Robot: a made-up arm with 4 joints. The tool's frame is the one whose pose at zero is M. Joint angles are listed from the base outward.
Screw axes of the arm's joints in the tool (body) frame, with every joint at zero. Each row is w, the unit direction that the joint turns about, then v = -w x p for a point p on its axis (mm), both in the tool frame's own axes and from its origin. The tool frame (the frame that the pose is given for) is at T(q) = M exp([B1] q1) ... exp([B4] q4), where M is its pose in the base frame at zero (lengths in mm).
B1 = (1, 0, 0, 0, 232.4, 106.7)
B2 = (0, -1, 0, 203.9, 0, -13.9)
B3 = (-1, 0, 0, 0, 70.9, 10.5)
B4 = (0, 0, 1, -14.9, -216.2, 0)
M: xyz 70.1 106.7 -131.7 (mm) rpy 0 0 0 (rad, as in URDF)
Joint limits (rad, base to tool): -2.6..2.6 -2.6..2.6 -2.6..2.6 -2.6..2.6
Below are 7 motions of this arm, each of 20 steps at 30 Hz.
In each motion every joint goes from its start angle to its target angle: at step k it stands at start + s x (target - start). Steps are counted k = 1, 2, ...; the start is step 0. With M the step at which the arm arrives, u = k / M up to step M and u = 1 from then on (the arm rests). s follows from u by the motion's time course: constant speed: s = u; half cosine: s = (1 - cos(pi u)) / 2; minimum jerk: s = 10 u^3 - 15 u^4 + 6 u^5.
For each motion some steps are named. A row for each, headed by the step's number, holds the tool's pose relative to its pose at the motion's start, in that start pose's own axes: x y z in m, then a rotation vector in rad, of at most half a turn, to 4 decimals.
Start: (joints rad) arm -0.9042 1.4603 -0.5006 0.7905
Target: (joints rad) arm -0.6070 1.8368 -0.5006 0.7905
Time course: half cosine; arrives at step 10
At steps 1, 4, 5, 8, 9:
1: 0.0018 -0.0014 0.0002 -0.0077 -0.0087 -0.0019
4: 0.0233 -0.0206 0.0067 -0.1128 -0.1182 -0.0277
5: 0.0324 -0.0303 0.0121 -0.1662 -0.1679 -0.0404
8: 0.0516 -0.0557 0.0332 -0.3144 -0.2885 -0.0741
9: 0.0542 -0.0601 0.0378 -0.3416 -0.3081 -0.0801

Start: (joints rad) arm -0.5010 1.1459 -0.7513 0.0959
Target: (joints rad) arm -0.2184 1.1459 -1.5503 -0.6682
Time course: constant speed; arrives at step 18
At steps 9, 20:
9: 0.0298 0.0613 0.0070 0.4691 -0.0623 -0.4504
20: 0.0777 0.0711 0.0606 0.9713 0.0244 -0.8137

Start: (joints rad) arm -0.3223 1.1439 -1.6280 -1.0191
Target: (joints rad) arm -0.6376 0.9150 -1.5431 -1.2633
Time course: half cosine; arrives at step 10
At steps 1, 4, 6, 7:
1: 0.0001 0.0002 -0.0004 -0.0085 -0.0010 -0.0120
4: 0.0031 0.0026 -0.0070 -0.1203 -0.0226 -0.1673
6: 0.0089 0.0028 -0.0143 -0.2284 -0.0576 -0.3137
7: 0.0123 0.0020 -0.0178 -0.2771 -0.0781 -0.3785

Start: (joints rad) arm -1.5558 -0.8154 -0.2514 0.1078
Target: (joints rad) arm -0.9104 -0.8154 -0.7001 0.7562
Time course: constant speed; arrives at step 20
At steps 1, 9, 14, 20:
1: -0.0014 -0.0029 -0.0010 0.0450 0.0005 0.0551
9: 0.0036 -0.0178 -0.0293 0.4093 -0.0297 0.4872
14: 0.0170 -0.0093 -0.0618 0.6427 -0.0807 0.7437
20: 0.0350 0.0285 -0.1060 0.9308 -0.1761 1.0292

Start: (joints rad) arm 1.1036 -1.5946 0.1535 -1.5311
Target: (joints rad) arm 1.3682 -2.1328 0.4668 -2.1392
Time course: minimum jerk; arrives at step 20
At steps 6, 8, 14, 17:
6: -0.0148 -0.0142 -0.0276 -0.0782 -0.0547 -0.0411
8: -0.0257 -0.0314 -0.0551 -0.1440 -0.1167 -0.0761
14: -0.0362 -0.1135 -0.1484 -0.2952 -0.3823 -0.1640
17: -0.0313 -0.1399 -0.1709 -0.3146 -0.4627 -0.1789

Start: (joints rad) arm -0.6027 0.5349 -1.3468 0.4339
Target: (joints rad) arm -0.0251 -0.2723 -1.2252 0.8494
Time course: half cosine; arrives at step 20
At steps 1, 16, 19, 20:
1: -0.0014 0.0005 -0.0011 0.0018 -0.0016 -0.0027
16: -0.1488 0.1918 -0.1699 0.3992 -0.1540 -0.3373
19: -0.1549 0.2206 -0.1825 0.4527 -0.1630 -0.3614
20: -0.1553 0.2226 -0.1833 0.4565 -0.1636 -0.3630

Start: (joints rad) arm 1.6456 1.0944 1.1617 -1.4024
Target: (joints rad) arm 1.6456 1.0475 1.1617 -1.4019
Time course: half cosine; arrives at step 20
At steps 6, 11, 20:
6: -0.0022 -0.0038 -0.0007 -0.0038 0.0006 0.0090
11: -0.0062 -0.0107 -0.0019 -0.0106 0.0018 0.0252
20: -0.0106 -0.0185 -0.0032 -0.0184 0.0031 0.0435

